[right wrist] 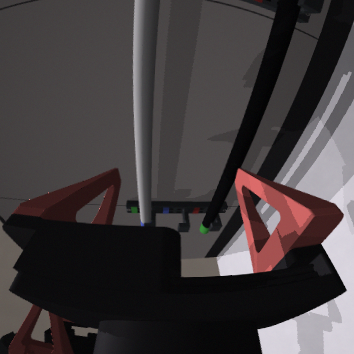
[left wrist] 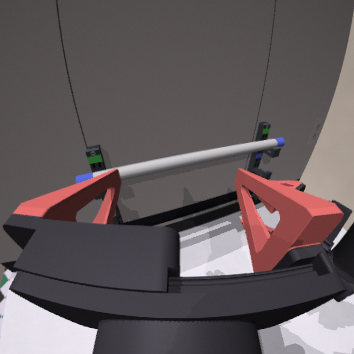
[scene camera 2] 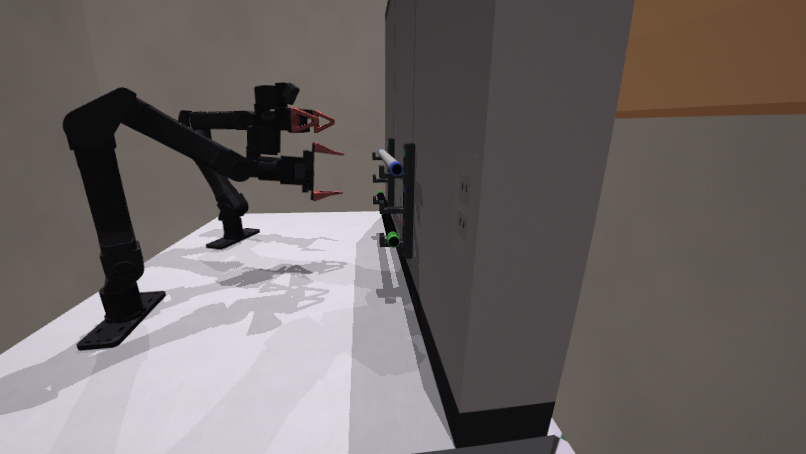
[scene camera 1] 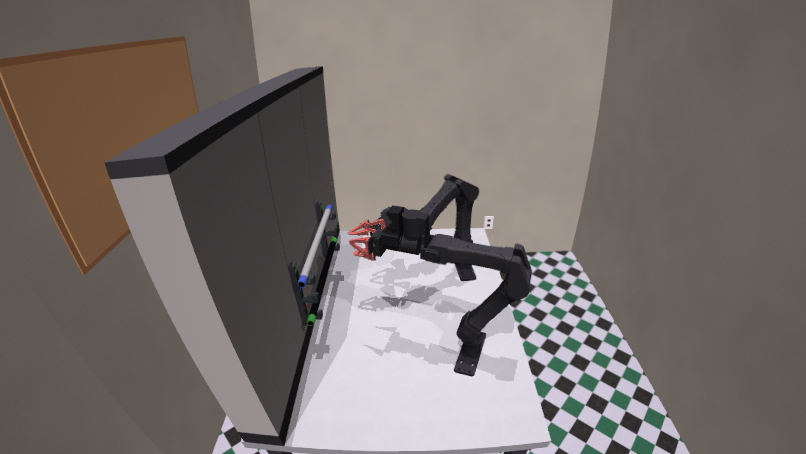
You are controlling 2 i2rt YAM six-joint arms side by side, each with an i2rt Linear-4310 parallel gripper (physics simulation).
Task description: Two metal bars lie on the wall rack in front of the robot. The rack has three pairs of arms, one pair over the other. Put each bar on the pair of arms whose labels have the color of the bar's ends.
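Frame: origin at the left arm's base, x ahead, y left, z up, level; millimetres.
Where they show: left gripper, between the fingertips: (left wrist: pixel 177 175) (scene camera 2: pixel 327 121) (scene camera 1: pixel 356 234); right gripper, between the fingertips: (right wrist: pixel 177 174) (scene camera 2: pixel 343 173); left arm's base, origin of its link: (scene camera 2: pixel 234 239) (scene camera 1: pixel 470 352); right arm's base, origin of its link: (scene camera 2: pixel 127 318) (scene camera 1: pixel 463 266).
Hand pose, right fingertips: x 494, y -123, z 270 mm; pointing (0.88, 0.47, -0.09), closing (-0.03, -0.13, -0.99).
Observation:
Each offset is from my right fingertips to the top centre of the thing. "spot": to the spot under its first point. Level surfaces: height alone.
A white bar with blue ends {95 mm ahead, 71 mm left, 49 mm up} (scene camera 1: pixel 315 244) (scene camera 2: pixel 388 159) (left wrist: pixel 185 159) (right wrist: pixel 143 110) lies on the top, green-labelled arms of the rack {spot: 41 mm ahead, 289 mm left, 55 mm up} (scene camera 1: pixel 293 274) (scene camera 2: pixel 410 197) (left wrist: pixel 95 151). A black bar with green ends {87 mm ahead, 80 mm left, 100 mm down} (scene camera 2: pixel 389 224) (right wrist: pixel 248 122) lies on the lowest, red-labelled arms. The middle, blue-labelled arms hold no bar. My left gripper (scene camera 2: pixel 326 120) (left wrist: pixel 177 175) is open, in front of and above the white bar, fingers side by side. My right gripper (scene camera 2: pixel 342 173) (right wrist: pixel 177 174) is open, turned so its fingers stand one over the other, short of the bars. The left gripper partly hides it in scene camera 1.
The rack is fixed to a tall dark panel (scene camera 1: pixel 225 225) (scene camera 2: pixel 445 112) on the white table {270 mm down} (scene camera 1: pixel 394 400) (scene camera 2: pixel 253 394). The two grippers are close together; part of the left gripper shows at the lower left of the right wrist view.

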